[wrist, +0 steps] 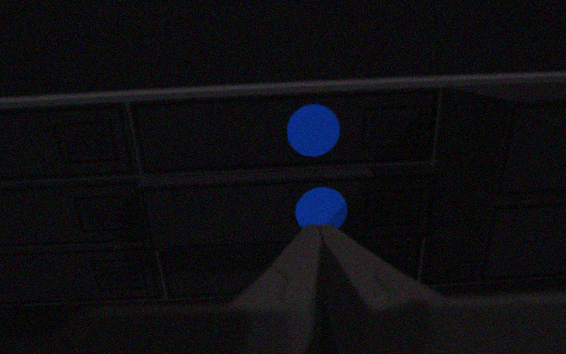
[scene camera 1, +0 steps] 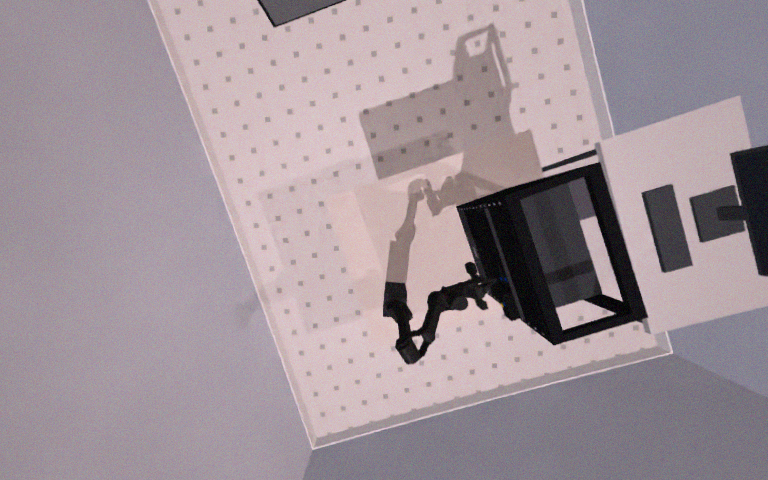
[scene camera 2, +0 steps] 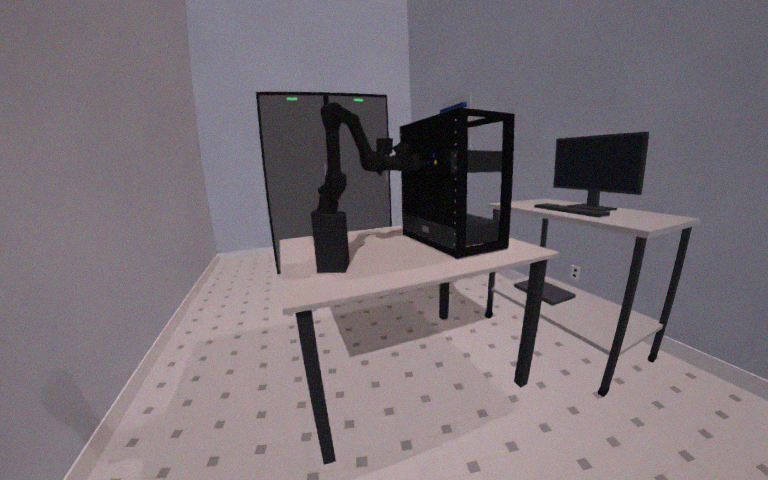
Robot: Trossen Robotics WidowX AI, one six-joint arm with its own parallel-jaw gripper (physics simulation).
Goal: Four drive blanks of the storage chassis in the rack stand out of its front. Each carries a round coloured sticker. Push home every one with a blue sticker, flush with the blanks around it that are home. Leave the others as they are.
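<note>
Looking through the pictures, I see a black rack, and my gripper as well. The wrist view, too, shows me my gripper.
</note>
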